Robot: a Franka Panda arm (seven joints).
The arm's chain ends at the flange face. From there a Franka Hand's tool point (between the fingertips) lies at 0.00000 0.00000 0.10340 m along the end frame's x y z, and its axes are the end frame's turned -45 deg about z.
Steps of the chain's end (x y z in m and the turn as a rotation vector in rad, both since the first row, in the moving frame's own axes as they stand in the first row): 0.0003, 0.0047, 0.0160, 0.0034, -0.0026, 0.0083; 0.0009, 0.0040, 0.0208, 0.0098, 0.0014, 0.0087; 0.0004, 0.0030, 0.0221, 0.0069, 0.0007, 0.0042; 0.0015, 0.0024, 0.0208, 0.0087, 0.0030, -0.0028; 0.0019, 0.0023, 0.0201, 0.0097, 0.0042, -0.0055; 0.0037, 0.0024, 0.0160, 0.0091, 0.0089, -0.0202; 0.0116, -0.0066, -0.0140, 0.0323, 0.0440, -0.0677; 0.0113, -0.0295, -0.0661, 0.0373, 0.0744, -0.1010
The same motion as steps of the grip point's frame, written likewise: -0.0031, 0.0031, 0.0160, 0.0042, 0.0006, 0.0083; -0.0014, 0.0029, 0.0208, 0.0059, 0.0079, 0.0087; -0.0013, 0.0020, 0.0221, 0.0044, 0.0054, 0.0042; 0.0002, 0.0023, 0.0208, 0.0040, 0.0083, -0.0028; 0.0007, 0.0026, 0.0201, 0.0039, 0.0098, -0.0055; 0.0022, 0.0043, 0.0160, 0.0001, 0.0127, -0.0202; 0.0185, 0.0042, -0.0142, -0.0083, 0.0540, -0.0677; 0.0371, -0.0106, -0.0665, -0.0262, 0.0790, -0.1010
